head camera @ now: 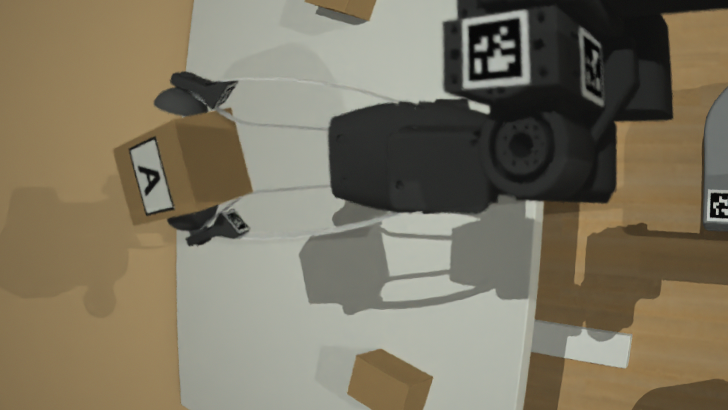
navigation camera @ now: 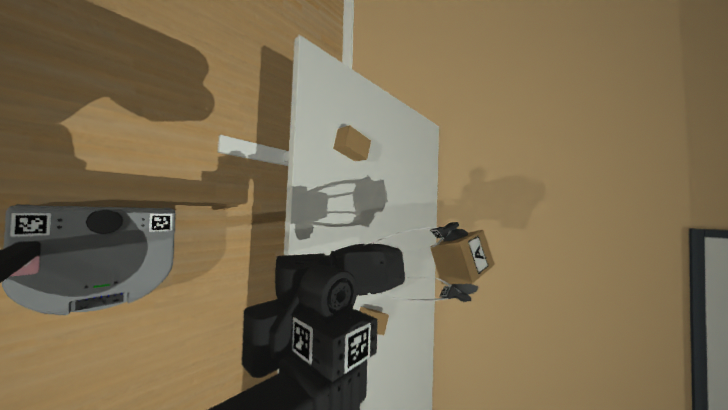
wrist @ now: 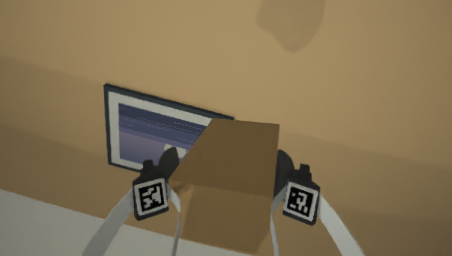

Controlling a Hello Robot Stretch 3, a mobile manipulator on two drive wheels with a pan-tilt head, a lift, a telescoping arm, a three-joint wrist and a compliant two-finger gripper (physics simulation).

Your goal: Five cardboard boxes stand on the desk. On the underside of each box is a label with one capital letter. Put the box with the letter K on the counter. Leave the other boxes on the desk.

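Seen in the pictures: gripper, fingertip midpoint: [head camera: 165,159] [navigation camera: 468,260]; robot's base, origin of the base link: [navigation camera: 105,220].
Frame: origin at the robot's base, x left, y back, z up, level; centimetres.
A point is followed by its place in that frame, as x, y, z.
My gripper [head camera: 196,162] @[-40.9, 2.2, 109.6] [navigation camera: 458,259] @[-40.9, 2.2, 109.6] [wrist: 225,166] @[-40.9, 2.2, 109.6] is shut on a cardboard box [head camera: 216,160] @[-35.2, 1.9, 108.7] [navigation camera: 452,262] @[-35.2, 1.8, 109.2] [wrist: 235,155], with one fingertip on each side of it. The box is held up above the desk's far edge, by the wall. Its label [head camera: 151,176] @[-39.2, 0.8, 111.5] [navigation camera: 478,253] @[-39.5, 0.6, 111.5] shows the letter A and faces the head. On the white desk [head camera: 264,346] @[-76.2, -25.8, 72.0] [navigation camera: 326,91] @[-39.5, -37.7, 72.0] stand a second box [head camera: 382,381] @[-46.6, -23.1, 77.0] [navigation camera: 351,143] @[-44.6, -23.8, 77.0] and a third box [head camera: 351,6] @[-54.6, 25.4, 76.2] [navigation camera: 379,320] @[-58.4, 28.0, 77.0], partly out of view or hidden by the wrist. Their labels are hidden. The counter does not show.
My wheeled base [navigation camera: 157,264] @[-12.6, 14.5, 16.0] is on the wooden floor beside the desk. A tan wall [head camera: 76,76] @[-108.7, 21.2, 95.5] [navigation camera: 560,127] @[-108.6, -36.8, 116.7] [wrist: 350,75] runs along the desk's far side. A framed picture [navigation camera: 698,305] @[-106.4, 16.9, 144.5] [wrist: 114,130] hangs beyond. A white strip [head camera: 598,348] [navigation camera: 236,146] juts out from under the desk.
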